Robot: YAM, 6 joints.
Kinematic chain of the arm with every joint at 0, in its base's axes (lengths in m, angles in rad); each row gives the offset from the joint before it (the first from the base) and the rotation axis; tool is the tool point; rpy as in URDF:
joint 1: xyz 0 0 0.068 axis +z
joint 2: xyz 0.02 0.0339 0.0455 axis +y
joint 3: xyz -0.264 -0.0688 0 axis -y
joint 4: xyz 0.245 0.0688 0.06 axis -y
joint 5: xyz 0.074 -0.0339 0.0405 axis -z
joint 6: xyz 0.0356 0 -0.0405 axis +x
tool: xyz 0 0 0 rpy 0 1.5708 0
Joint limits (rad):
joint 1: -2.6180..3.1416
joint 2: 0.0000..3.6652
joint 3: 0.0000..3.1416
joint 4: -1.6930..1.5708
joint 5: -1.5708..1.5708
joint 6: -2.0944..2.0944
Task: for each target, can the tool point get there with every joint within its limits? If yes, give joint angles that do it. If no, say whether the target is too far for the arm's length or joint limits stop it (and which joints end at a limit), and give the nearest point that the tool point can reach.
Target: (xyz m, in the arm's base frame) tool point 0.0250 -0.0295 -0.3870
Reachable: no: joint limits stop it (at a limit: joint 2) | nearest point 0.0449 -0.0530 -0.3329 | short by 0.062 m
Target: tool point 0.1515 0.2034 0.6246
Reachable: yes | joints -2.1100 0.8594 2.2749 1.0753 -0.8017 -0.8861
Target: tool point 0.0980 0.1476 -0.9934
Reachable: no: too far | nearest point 0.1229 0.1851 -0.3794 | short by 0.616 m
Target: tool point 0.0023 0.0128 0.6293
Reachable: yes | joints -1.1317 1.1664 2.6287 -1.2493 -0.2124 -1.4569
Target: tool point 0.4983 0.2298 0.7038
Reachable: no: too far | nearest point 0.3973 0.1832 0.5797 | short by 0.167 m
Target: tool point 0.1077 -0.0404 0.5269
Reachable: yes | joints -0.4307 0.8493 1.0889 0.9008 -0.2347 0.4802
